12 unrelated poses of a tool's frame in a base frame.
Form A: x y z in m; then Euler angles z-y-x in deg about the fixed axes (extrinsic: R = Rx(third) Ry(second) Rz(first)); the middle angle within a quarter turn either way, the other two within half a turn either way.
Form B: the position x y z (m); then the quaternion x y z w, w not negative. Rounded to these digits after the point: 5 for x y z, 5 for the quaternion.
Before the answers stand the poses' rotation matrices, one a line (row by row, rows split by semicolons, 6 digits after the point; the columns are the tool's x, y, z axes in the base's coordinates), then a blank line. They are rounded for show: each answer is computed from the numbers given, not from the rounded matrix.
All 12 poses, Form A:
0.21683 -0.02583 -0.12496 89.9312 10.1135 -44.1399
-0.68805 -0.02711 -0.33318 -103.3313 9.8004 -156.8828
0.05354 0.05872 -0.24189 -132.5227 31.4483 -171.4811
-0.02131 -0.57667 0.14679 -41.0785 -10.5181 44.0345
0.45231 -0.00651 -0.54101 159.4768 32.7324 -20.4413
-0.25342 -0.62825 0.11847 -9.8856 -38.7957 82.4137
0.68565 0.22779 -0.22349 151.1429 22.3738 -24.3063
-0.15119 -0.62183 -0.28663 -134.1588 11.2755 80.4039
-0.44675 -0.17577 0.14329 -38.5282 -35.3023 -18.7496
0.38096 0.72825 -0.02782 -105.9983 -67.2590 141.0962
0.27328 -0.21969 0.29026 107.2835 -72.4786 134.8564
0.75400 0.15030 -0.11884 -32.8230 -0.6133 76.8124
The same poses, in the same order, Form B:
0.001182 -0.984461 0.175599; 0.717494 0.123151 0.685592; -0.696564 0.125181 0.706491
-0.227216 0.958853 0.170216; 0.910330 0.147038 0.386884; 0.345936 0.242859 -0.906282
-0.576603 0.628751 0.521729; 0.781115 0.611464 0.126376; -0.239559 0.480399 -0.843699
0.741144 0.646051 -0.182546; -0.568046 0.458554 -0.683412; -0.357812 0.610201 0.706842
-0.787814 -0.294915 0.540716; 0.505368 -0.811351 0.293789; 0.352068 0.504712 0.788235
0.767813 0.133806 -0.626545; -0.634505 0.023434 -0.772563; -0.088691 0.990730 0.102894
-0.809894 -0.446295 0.380648; 0.577070 -0.722573 0.380628; 0.105173 0.527929 0.842751
-0.683203 0.703565 0.195527; -0.253901 0.022178 -0.966976; -0.684666 -0.710285 0.163484
0.638448 0.508357 -0.577890; -0.444529 0.856492 0.262326; 0.628314 0.089408 0.772805
-0.106541 0.371594 -0.922262; 0.907693 -0.342282 -0.242769; -0.405886 -0.862995 -0.300826
-0.089445 -0.287468 -0.953605; -0.472648 0.855019 -0.213416; 0.876700 0.431630 -0.212349
0.840301 0.542015 -0.010704; -0.132420 0.186068 -0.973573; -0.525699 0.819511 0.228127

0.21683 -0.02583 -0.12496 -0.20709 0.32229 0.62892 0.67654
-0.68805 -0.02711 -0.33318 -0.61888 -0.75507 -0.20850 0.05818
0.05354 0.05872 -0.24189 0.40486 0.87060 0.17424 0.21861
-0.02131 -0.57667 0.14679 0.37939 0.05140 -0.35607 0.85243
0.45231 -0.00651 -0.54101 0.24254 0.21693 0.92024 0.21741
-0.25342 -0.62825 0.11847 0.64060 -0.19540 -0.27913 0.68814
0.68565 0.22779 -0.22349 0.13222 0.24727 0.91859 0.27852
-0.15119 -0.62183 -0.28663 0.18106 0.62087 -0.67537 0.35442
-0.44675 -0.17577 0.14329 -0.04783 -0.33363 -0.26356 0.90385
0.38096 0.72825 -0.02782 -0.61979 -0.51601 0.53572 0.25018
0.27328 -0.21969 0.29026 0.25879 -0.73430 -0.07429 0.62314
0.75400 0.15030 -0.11884 0.59710 0.17149 -0.22459 0.75075

